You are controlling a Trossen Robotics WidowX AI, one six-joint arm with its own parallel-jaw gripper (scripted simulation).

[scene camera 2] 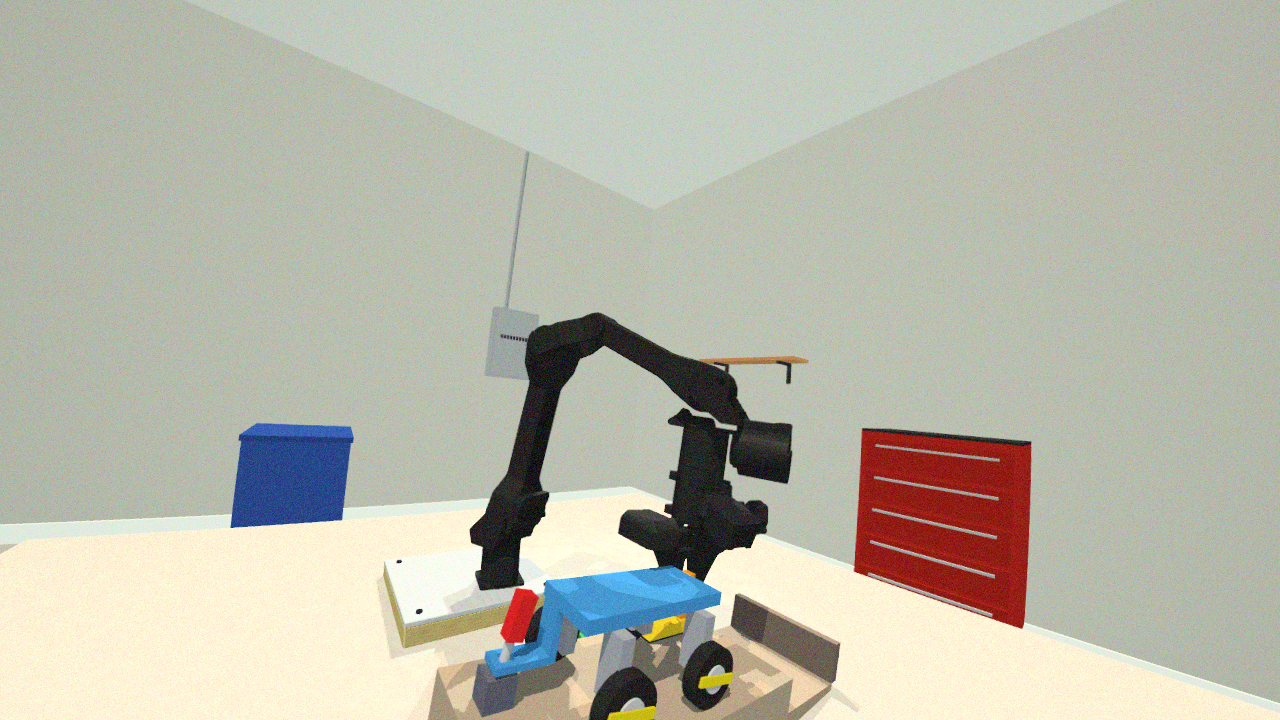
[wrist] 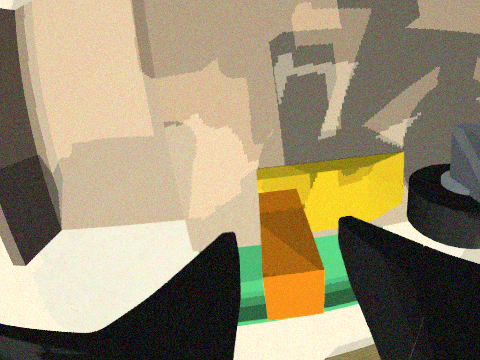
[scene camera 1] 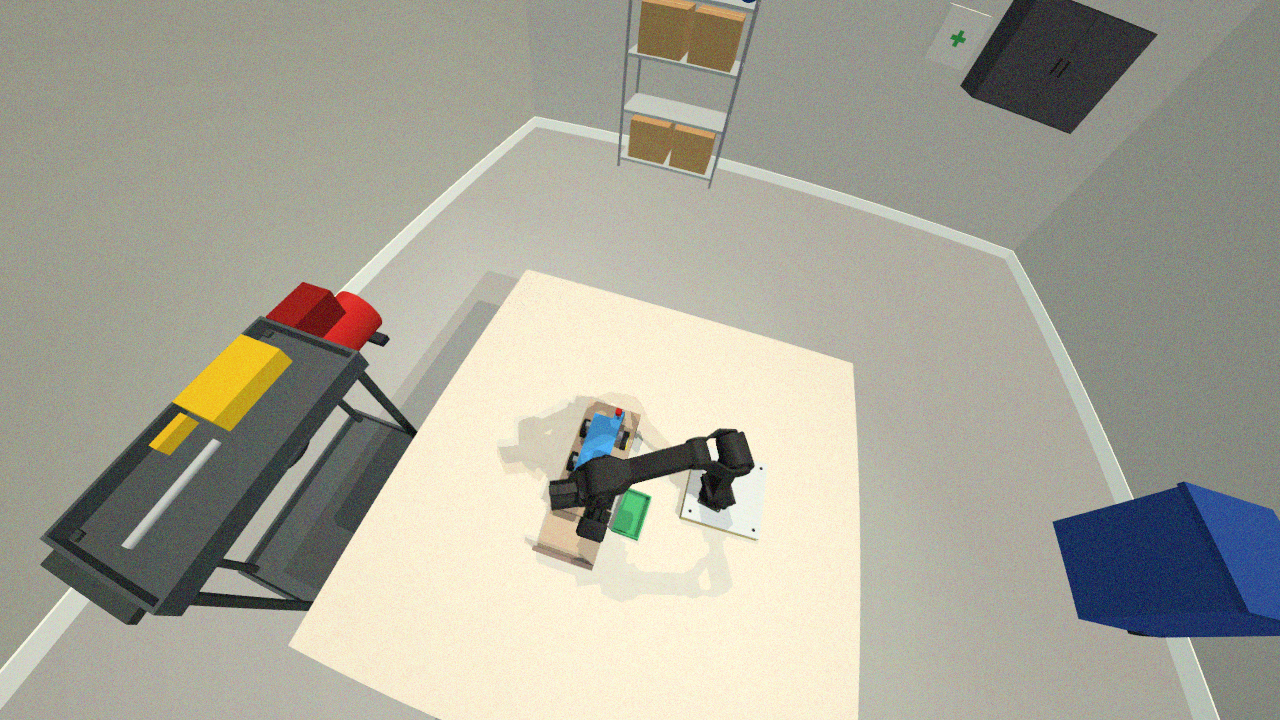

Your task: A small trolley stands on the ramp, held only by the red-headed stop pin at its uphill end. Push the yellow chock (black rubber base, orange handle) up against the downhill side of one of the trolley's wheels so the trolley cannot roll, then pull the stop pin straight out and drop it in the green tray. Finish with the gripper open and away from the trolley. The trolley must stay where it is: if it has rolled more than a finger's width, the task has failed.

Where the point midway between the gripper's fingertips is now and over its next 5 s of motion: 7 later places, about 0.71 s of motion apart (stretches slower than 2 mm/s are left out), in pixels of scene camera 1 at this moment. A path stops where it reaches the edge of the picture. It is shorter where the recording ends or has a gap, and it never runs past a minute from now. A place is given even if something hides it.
The gripper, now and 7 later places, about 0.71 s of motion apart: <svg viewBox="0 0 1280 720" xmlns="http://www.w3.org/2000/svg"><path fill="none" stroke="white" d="M602 502L601 499L595 467L610 420L617 409L618 411L618 413L618 413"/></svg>
